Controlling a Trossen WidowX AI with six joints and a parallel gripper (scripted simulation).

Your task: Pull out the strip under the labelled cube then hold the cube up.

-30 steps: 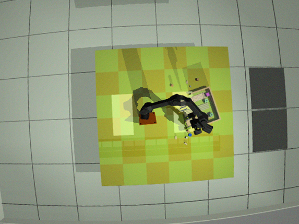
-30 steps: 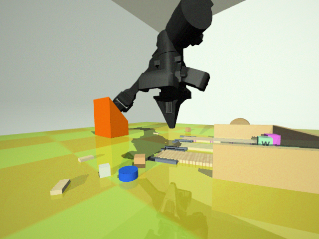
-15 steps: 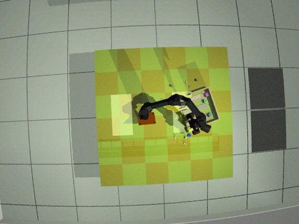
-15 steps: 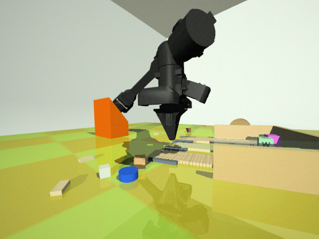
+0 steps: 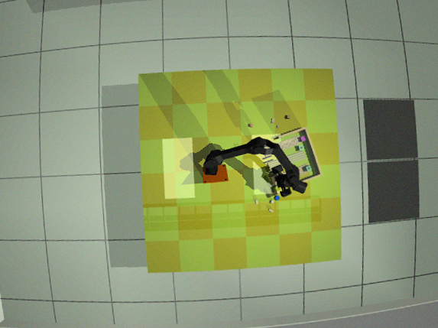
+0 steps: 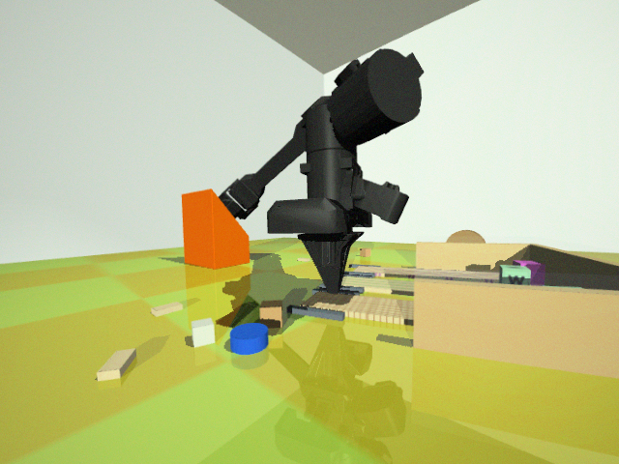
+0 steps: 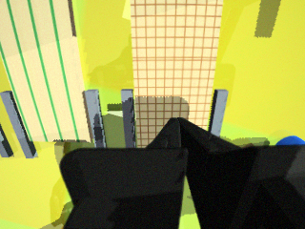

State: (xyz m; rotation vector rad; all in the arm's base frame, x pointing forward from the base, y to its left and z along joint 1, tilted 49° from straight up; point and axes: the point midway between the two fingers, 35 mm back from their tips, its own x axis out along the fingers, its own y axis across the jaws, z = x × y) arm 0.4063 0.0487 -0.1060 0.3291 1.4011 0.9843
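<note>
The blue disc is 1 cm ahead of my gripper tip, 12 cm to the right of it and 1 cm below it. Also, from my gripper tip: flat tan piece: 3 cm behind, 20 cm to the right, 1 cm below.
</note>
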